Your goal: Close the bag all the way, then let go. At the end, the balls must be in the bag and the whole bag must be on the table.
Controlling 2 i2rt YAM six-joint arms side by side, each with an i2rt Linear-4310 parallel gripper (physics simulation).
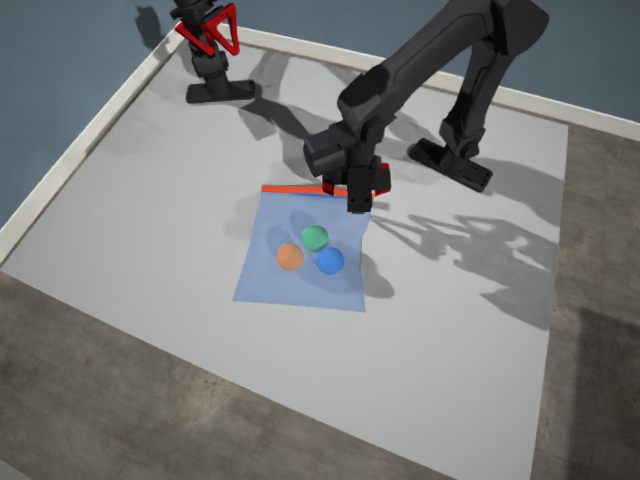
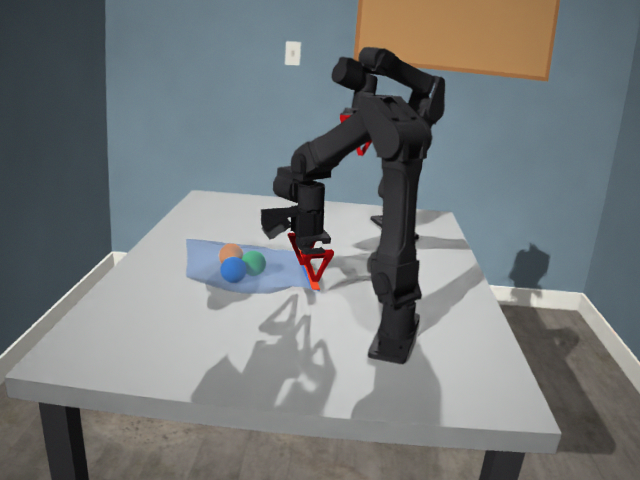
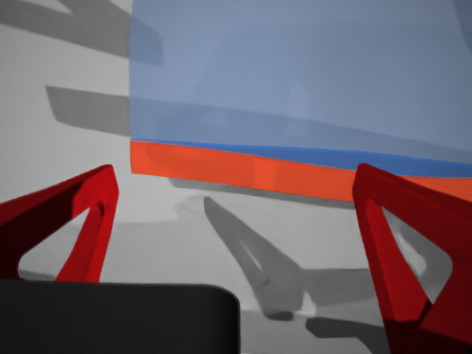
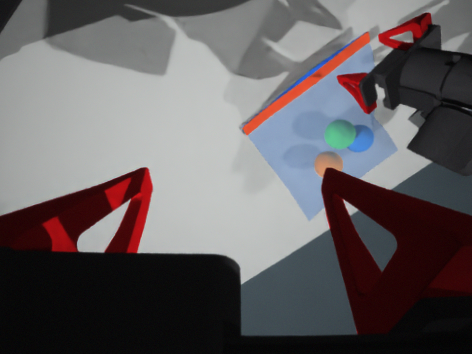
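A translucent blue bag (image 1: 299,291) (image 2: 199,263) (image 3: 225,75) (image 4: 310,197) lies on the table. An orange strip (image 1: 289,189) (image 3: 240,171) (image 4: 305,88) edges its mouth, and a darker blue band (image 3: 320,154) shows beside the strip, so the two edges look slightly apart. A green ball (image 1: 315,237) (image 2: 254,262) (image 4: 340,134), an orange ball (image 1: 290,256) (image 2: 230,254) and a blue ball (image 1: 329,260) (image 2: 233,269) are inside. My left gripper (image 1: 356,188) (image 2: 309,266) (image 3: 235,177) is open and empty above one end of the strip. My right gripper (image 1: 223,52) (image 4: 236,177) is open and empty, raised away from the bag.
The white table (image 1: 155,248) (image 2: 155,356) carries both arm bases: the left base (image 1: 449,164) (image 2: 395,341) and the right base (image 1: 219,91). The left forearm (image 1: 413,67) reaches over the table toward the bag's mouth. A wall stands behind the arms.
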